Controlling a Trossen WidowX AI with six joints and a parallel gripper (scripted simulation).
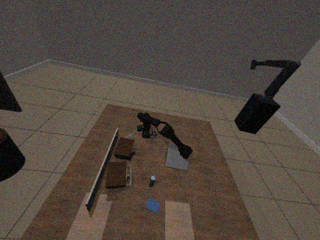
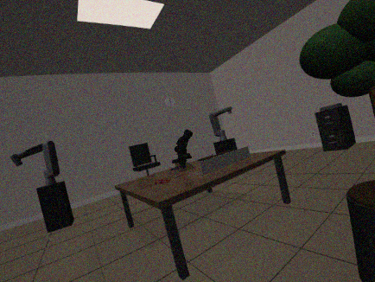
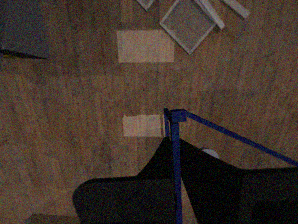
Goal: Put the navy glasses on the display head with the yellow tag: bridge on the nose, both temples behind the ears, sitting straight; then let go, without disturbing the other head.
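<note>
The round base lies 70 mm to the right of my gripper tip, 60 mm behind it and 30 mm below it. From my gripper tip the other things lie so: grey panel 330 mm to the left, 220 mm ahead; blue square 530 mm to the left, 170 mm behind, 60 mm below.
</note>
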